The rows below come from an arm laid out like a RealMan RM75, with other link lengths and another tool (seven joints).
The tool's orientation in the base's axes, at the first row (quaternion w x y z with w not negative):
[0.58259 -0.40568 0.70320 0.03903]
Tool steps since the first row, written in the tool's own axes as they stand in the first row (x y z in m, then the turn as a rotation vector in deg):
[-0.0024 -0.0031 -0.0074 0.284 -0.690 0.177]
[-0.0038 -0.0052 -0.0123 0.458 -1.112 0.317]
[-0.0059 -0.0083 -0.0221 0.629 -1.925 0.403]
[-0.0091 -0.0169 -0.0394 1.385 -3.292 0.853]
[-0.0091 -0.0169 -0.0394 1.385 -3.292 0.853]
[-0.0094 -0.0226 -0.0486 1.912 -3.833 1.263]
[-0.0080 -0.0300 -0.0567 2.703 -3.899 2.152]
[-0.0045 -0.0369 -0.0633 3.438 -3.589 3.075]
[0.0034 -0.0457 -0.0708 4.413 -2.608 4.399]
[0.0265 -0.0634 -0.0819 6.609 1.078 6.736]
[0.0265 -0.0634 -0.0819 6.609 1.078 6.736]
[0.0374 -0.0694 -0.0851 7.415 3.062 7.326]
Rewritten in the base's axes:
[-0.0039 -0.0047 0.0057 0.567 -0.517 -0.010]
[-0.0065 -0.0080 0.0093 0.938 -0.816 -0.026]
[-0.0123 -0.0141 0.0155 1.508 -1.403 0.141]
[-0.0207 -0.0273 0.0273 2.711 -2.476 -0.075]
[-0.0207 -0.0273 0.0273 2.711 -2.476 -0.075]
[-0.0244 -0.0358 0.0329 3.371 -2.897 -0.428]
[-0.0262 -0.0457 0.0374 4.119 -2.888 -1.356]
[-0.0272 -0.0557 0.0394 4.660 -2.580 -2.405]
[-0.0276 -0.0697 0.0387 5.107 -1.738 -4.065]
[-0.0252 -0.0995 0.0300 4.694 0.803 -8.218]
[-0.0252 -0.0995 0.0300 4.694 0.803 -8.218]
[-0.0240 -0.1109 0.0242 3.943 2.016 -9.920]

